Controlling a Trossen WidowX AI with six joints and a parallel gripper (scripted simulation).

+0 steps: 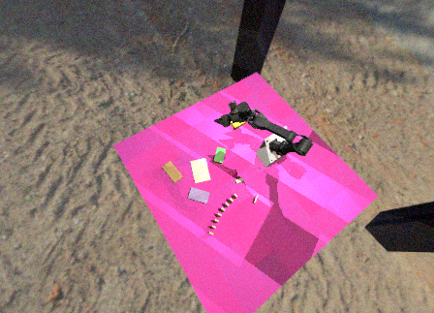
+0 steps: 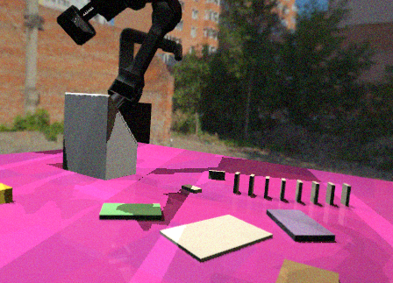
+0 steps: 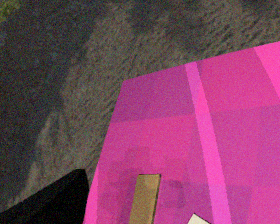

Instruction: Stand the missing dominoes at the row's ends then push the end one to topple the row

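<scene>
My gripper tip is now 350 mm above the green domino, 80 mm to the right of it and 10 mm short of it. Round my gripper tip: yellow domino (340 mm below, 260 mm behind, 50 mm to the right); then lilac block (350 mm below, 290 mm ahead, 240 mm to the left); then tan block (350 mm below, 340 mm ahead).
</scene>
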